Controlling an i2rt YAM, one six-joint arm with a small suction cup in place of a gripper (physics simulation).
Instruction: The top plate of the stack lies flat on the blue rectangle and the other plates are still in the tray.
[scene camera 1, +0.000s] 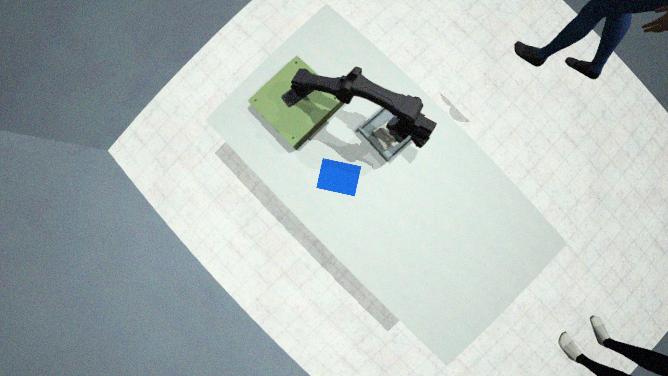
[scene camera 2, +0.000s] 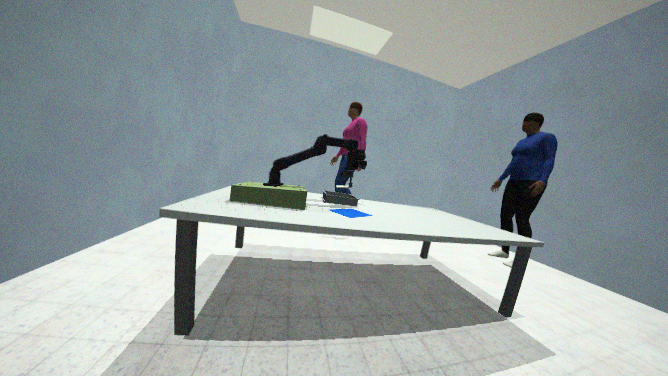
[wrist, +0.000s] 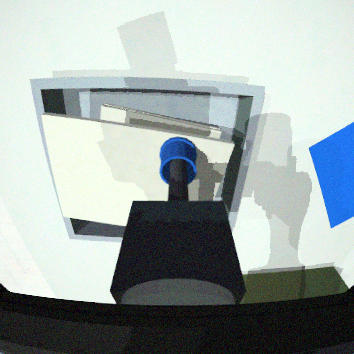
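Seen in the pictures: hand, its tool point: (scene camera 2: 350, 188) (wrist: 177, 147); arm's base, origin of its link: (scene camera 1: 302, 90) (scene camera 2: 274, 185).
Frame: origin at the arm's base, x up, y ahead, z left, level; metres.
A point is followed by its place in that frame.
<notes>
My suction cup (wrist: 178, 159) {x 0.033, y 0.469, z 0.220 m} (scene camera 2: 344, 185) {x 0.033, y 0.469, z 0.220 m} is pressed on the top plate (wrist: 88, 168) {x 0.040, y 0.442, z 0.293 m}, a cream square sheet, and holds it level a little above the grey tray (wrist: 88, 83) {x -0.023, y 0.505, z 0.316 m} (scene camera 1: 368, 126) {x -0.069, y 0.322, z 0.171 m} (scene camera 2: 340, 198) {x -0.036, y 0.403, z 0.133 m}. In the wrist view the held plate covers most of the tray's opening. Another plate (wrist: 112, 114) {x -0.053, y 0.470, z 0.299 m} lies in the tray beneath it, showing at the far side. The blue rectangle (scene camera 1: 338, 176) {x -0.072, y 0.440, z -0.099 m} (scene camera 2: 349, 212) {x -0.072, y 0.436, z -0.100 m} (wrist: 335, 172) {x -0.072, y 0.434, z -0.048 m} lies flat on the table beside the tray with nothing on it. In the overhead view the arm hides the plate.
The arm stands on a green base block (scene camera 1: 285, 110) {x 0.006, y 0.035, z -0.122 m} (scene camera 2: 268, 195) {x -0.026, y 0.036, z -0.221 m} (wrist: 291, 284) {x -0.037, y 0.187, z -0.068 m} next to the tray. The table (scene camera 1: 444, 242) {x -0.073, y 1.021, z 0.142 m} stretches far beyond the rectangle. Two people (scene camera 2: 525, 182) (scene camera 2: 353, 135) stand beyond the table's far side.
</notes>
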